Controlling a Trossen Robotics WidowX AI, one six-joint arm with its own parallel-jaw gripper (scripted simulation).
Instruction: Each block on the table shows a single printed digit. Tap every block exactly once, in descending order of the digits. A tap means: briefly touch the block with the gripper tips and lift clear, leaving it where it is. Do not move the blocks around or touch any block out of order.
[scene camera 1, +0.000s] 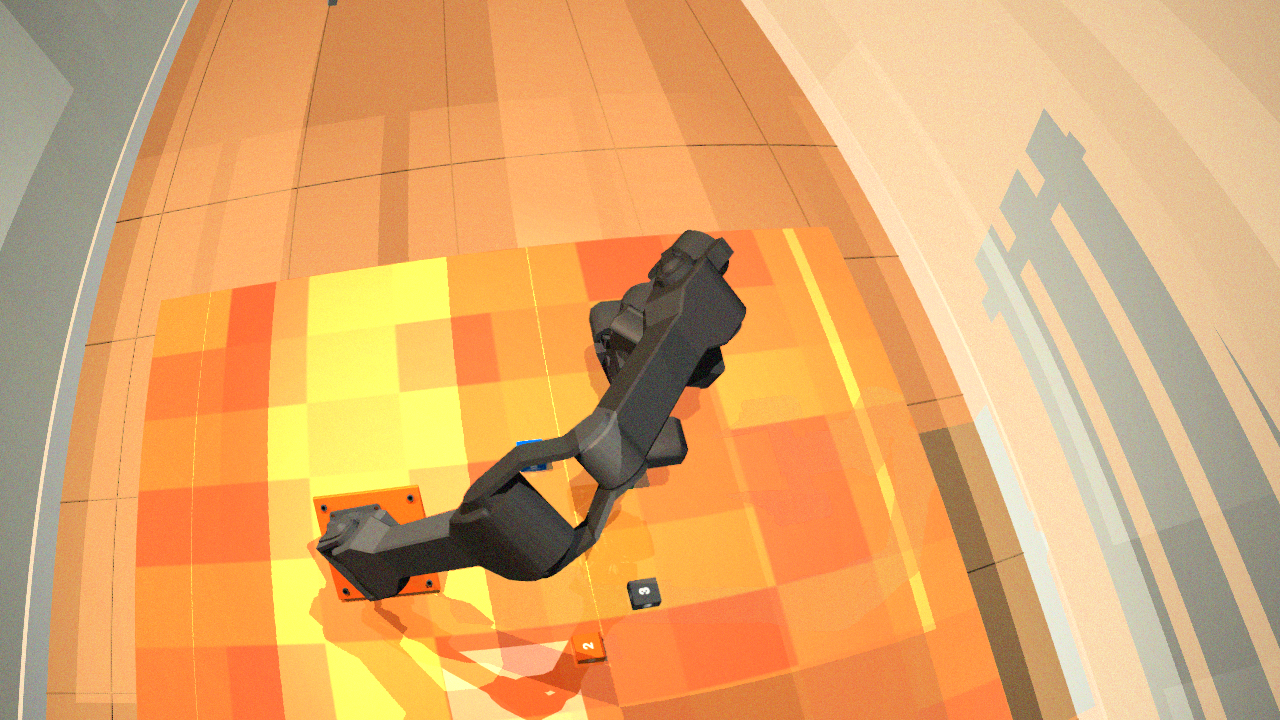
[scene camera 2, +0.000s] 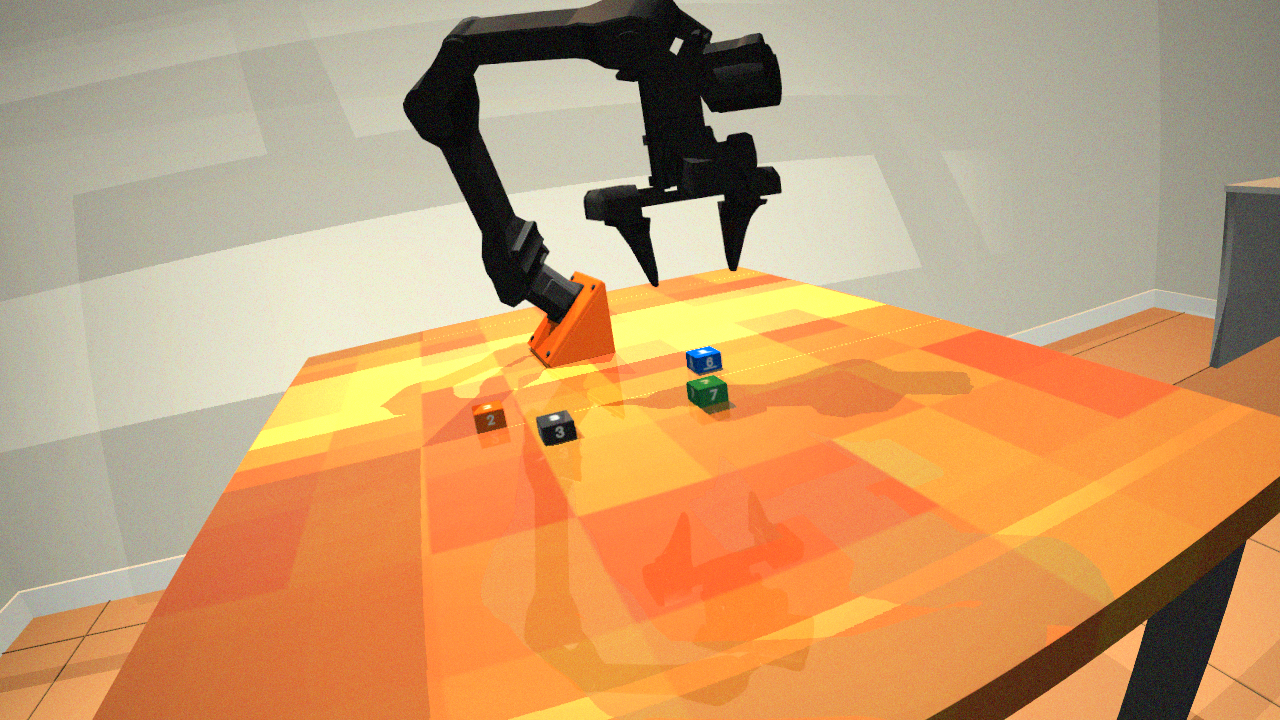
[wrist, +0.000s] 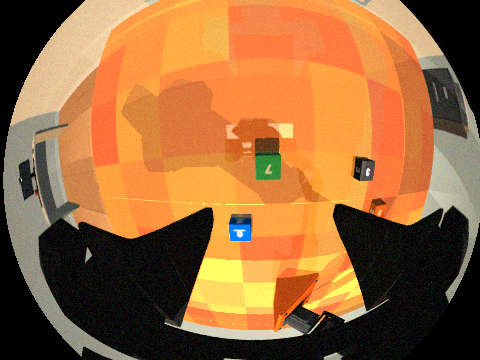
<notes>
The gripper (scene camera 2: 695, 278) is open and holds nothing. Also in view: a green block marked 7 (scene camera 2: 707, 391), a blue block marked 6 (scene camera 2: 705, 359) and an orange block marked 2 (scene camera 1: 587, 648).
The green block marked 7 also shows in the wrist view (wrist: 267, 165). The orange block marked 2 is seen too in scene camera 2 (scene camera 2: 490, 415). The gripper shows as well in scene camera 1 (scene camera 1: 626, 423) and in the wrist view (wrist: 276, 213).
</notes>
